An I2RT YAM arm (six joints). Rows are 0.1 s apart.
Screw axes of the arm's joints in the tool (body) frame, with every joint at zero. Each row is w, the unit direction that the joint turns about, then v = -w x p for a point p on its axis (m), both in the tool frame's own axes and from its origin. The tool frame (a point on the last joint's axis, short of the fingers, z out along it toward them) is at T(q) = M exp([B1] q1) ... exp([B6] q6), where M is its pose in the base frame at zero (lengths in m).
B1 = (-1, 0, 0, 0, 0.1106, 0)
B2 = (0, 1, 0, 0.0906, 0, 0.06)
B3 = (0, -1, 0, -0.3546, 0, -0.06)
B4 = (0, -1, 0, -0.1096, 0, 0)
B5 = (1, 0, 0, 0, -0.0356, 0)
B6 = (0, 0, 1, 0, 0, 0)
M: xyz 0.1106 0 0.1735 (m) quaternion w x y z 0.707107 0 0.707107 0
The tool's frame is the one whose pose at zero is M.
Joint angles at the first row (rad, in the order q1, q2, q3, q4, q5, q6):
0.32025, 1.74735, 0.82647, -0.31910, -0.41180, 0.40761
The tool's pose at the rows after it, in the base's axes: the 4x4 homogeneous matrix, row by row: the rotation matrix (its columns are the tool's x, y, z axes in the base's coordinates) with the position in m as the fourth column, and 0 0 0 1 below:
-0.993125 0.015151 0.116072 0.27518; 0.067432 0.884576 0.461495 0.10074; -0.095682 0.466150 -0.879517 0.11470; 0 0 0 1
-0.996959 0.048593 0.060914 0.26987; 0.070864 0.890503 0.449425 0.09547; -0.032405 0.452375 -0.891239 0.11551; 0 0 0 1
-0.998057 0.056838 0.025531 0.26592; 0.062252 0.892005 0.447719 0.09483; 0.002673 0.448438 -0.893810 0.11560; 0 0 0 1
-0.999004 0.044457 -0.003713 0.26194; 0.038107 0.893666 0.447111 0.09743; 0.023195 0.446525 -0.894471 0.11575; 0 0 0 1
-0.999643 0.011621 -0.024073 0.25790; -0.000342 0.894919 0.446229 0.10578; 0.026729 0.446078 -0.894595 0.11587; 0 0 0 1
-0.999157 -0.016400 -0.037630 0.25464; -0.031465 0.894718 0.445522 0.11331; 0.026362 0.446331 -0.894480 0.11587; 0 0 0 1
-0.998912 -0.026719 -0.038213 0.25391; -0.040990 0.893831 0.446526 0.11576; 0.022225 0.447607 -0.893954 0.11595; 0 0 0 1
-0.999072 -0.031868 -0.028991 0.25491; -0.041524 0.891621 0.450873 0.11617; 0.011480 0.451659 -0.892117 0.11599; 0 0 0 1
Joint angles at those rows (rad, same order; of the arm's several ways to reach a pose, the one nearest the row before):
0.30157, 1.74507, 0.83678, -0.38777, -0.41828, 0.40419
0.28858, 1.73974, 0.84249, -0.46749, -0.42630, 0.39653
0.28934, 1.73783, 0.84364, -0.50794, -0.43546, 0.38966
0.30155, 1.73591, 0.84362, -0.53501, -0.44232, 0.37746
0.33436, 1.73515, 0.84363, -0.54188, -0.44385, 0.37137
0.36375, 1.73515, 0.84363, -0.54225, -0.44423, 0.36948
0.37290, 1.73476, 0.84325, -0.53806, -0.44423, 0.36909
0.37288, 1.73475, 0.84249, -0.52588, -0.44499, 0.36868

